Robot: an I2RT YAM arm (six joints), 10 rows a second.
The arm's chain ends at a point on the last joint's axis. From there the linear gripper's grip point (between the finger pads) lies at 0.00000 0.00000 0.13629 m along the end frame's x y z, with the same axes.
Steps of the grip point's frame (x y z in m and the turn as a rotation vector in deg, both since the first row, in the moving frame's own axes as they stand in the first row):
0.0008, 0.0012, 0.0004, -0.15, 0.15, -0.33
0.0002, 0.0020, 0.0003, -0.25, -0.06, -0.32
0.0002, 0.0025, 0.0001, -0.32, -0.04, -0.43
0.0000, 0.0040, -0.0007, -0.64, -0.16, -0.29
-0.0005, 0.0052, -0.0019, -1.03, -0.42, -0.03
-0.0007, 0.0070, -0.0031, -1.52, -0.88, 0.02
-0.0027, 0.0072, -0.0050, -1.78, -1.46, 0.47
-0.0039, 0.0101, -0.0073, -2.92, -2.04, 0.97
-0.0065, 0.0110, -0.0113, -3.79, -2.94, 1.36
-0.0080, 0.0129, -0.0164, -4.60, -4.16, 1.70
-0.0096, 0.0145, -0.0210, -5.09, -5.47, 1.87
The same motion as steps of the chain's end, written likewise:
0.0004, 0.0008, 0.0004, -0.15, 0.15, -0.33
0.0003, 0.0014, 0.0003, -0.25, -0.06, -0.32
0.0003, 0.0017, 0.0001, -0.32, -0.04, -0.43
0.0004, 0.0025, -0.0007, -0.64, -0.16, -0.29
0.0005, 0.0027, -0.0019, -1.03, -0.42, -0.03
0.0014, 0.0034, -0.0030, -1.52, -0.88, 0.02
0.0008, 0.0030, -0.0049, -1.78, -1.46, 0.47
0.0010, 0.0032, -0.0070, -2.92, -2.04, 0.97
0.0006, 0.0021, -0.0108, -3.79, -2.94, 1.36
0.0020, 0.0021, -0.0156, -4.60, -4.16, 1.70
0.0036, 0.0026, -0.0198, -5.09, -5.47, 1.87

